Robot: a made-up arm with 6 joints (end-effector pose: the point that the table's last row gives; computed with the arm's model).
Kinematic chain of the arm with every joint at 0, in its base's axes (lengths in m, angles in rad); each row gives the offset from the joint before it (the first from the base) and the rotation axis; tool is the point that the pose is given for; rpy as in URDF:
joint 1: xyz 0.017 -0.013 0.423 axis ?
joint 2: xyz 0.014 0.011 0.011 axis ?
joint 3: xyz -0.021 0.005 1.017 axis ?
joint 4: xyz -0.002 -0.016 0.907 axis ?
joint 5: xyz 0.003 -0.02 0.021 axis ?
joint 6: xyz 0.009 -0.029 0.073 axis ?
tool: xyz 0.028 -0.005 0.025 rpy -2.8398 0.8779 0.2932
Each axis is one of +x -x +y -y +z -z.
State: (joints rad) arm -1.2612 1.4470 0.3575 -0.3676 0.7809 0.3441
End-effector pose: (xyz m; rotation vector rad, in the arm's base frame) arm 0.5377 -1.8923 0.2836 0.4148 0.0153 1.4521
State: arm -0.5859 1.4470 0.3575 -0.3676 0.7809 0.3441
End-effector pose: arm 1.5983 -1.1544 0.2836 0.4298 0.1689 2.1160
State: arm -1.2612 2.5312 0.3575 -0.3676 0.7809 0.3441
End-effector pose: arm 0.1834 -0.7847 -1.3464 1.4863 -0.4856 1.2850
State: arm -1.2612 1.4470 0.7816 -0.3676 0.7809 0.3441
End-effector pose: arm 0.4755 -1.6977 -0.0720 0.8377 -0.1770 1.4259
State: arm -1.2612 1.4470 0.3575 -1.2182 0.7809 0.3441
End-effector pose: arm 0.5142 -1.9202 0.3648 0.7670 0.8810 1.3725
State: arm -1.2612 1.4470 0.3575 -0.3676 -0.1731 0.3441
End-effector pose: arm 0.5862 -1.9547 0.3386 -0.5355 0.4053 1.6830
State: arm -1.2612 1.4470 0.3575 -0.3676 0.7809 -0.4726
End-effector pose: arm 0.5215 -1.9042 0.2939 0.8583 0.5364 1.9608
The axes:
joint 1: +z
joint 2: +y
joint 3: +y
joint 4: +z
joint 5: +y
joint 6: +z

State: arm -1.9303 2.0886 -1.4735 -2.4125 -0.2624 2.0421
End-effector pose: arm -0.4813 -1.4261 0.7844 -0.5745 1.4829 0.9261
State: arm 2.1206 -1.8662 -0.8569 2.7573 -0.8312 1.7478
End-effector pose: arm 0.7621 -1.2199 -0.7703 -0.5794 -1.2668 1.1272
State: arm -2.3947 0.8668 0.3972 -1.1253 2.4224 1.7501
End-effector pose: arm -1.1902 -1.0438 1.3591 0.1296 0.0953 -1.8562
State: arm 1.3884 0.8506 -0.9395 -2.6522 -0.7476 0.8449
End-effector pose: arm 0.0967 0.6770 2.1394 2.7654 -0.6703 -0.7236
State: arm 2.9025 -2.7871 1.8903 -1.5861 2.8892 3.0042
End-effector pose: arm 0.9996 -0.2069 -0.0378 1.4588 -0.2311 0.5682
